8 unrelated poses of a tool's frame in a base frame.
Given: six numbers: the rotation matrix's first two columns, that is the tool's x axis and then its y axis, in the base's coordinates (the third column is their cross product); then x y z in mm.
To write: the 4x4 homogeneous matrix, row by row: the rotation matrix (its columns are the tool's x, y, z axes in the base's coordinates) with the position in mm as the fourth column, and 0 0 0 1 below. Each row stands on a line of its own. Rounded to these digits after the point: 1 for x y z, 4 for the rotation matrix.
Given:
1: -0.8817 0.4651 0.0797 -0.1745 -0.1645 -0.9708 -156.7 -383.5 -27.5
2: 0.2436 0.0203 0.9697 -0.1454 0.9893 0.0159 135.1 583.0 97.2
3: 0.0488 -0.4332 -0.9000 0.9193 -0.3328 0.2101 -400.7 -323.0 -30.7
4: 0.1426 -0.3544 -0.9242 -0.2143 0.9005 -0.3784 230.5 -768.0 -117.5
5: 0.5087 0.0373 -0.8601 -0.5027 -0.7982 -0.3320 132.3 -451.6 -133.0
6: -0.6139 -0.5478 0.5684 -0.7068 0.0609 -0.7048 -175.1 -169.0 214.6
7: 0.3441 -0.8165 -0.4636 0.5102 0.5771 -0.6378 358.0 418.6 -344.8
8: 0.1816 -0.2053 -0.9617 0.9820 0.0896 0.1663 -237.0 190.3 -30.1
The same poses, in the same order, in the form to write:
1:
-0.8817 -0.1745 -0.4384 -156.7
0.4651 -0.1645 -0.8699 -383.5
0.0797 -0.9708 0.2262 -27.5
0 0 0 1

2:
0.2436 -0.1454 -0.9590 135.1
0.0203 0.9893 -0.1449 583.0
0.9697 0.0159 0.2439 97.2
0 0 0 1

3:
0.0488 0.9193 -0.3905 -400.7
-0.4332 -0.3328 -0.8376 -323.0
-0.9000 0.2101 0.3820 -30.7
0 0 0 1

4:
0.1426 -0.2143 0.9663 230.5
-0.3544 0.9005 0.2520 -768.0
-0.9242 -0.3784 0.0525 -117.5
0 0 0 1

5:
0.5087 -0.5027 -0.6989 132.3
0.0373 -0.7982 0.6013 -451.6
-0.8601 -0.3320 -0.3873 -133.0
0 0 0 1

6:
-0.6139 -0.7068 0.3515 -175.1
-0.5478 0.0609 -0.8344 -169.0
0.5684 -0.7048 -0.4246 214.6
0 0 0 1

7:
0.3441 0.5102 0.7883 358.0
-0.8165 0.5771 -0.0171 418.6
-0.4636 -0.6378 0.6152 -344.8
0 0 0 1

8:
0.1816 0.9820 0.0520 -237.0
-0.2053 0.0896 -0.9746 190.3
-0.9617 0.1663 0.2179 -30.1
0 0 0 1

